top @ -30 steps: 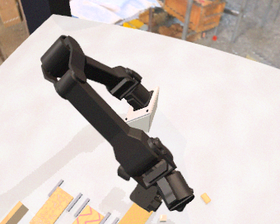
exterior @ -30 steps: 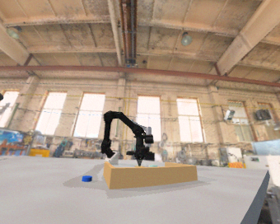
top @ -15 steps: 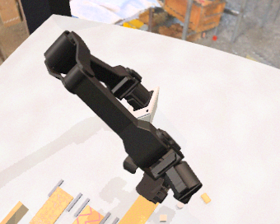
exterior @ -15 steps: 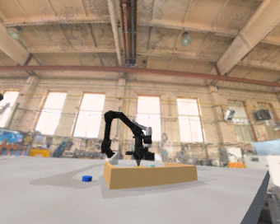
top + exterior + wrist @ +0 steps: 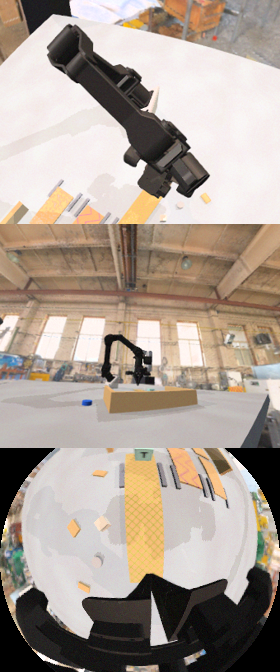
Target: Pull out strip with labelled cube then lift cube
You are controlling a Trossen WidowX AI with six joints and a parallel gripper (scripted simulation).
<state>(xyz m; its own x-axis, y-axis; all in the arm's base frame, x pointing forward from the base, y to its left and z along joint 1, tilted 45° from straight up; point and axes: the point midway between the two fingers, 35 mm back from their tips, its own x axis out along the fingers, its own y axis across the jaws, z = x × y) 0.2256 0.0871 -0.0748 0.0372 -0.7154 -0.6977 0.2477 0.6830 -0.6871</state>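
Now: the yellow strip 100 mm ahead of my gripper tip, 30 mm to the right of it and 30 mm below it. Also, from my gripper tip: blue disc 270 mm ahead, 400 mm to the right, 30 mm below.
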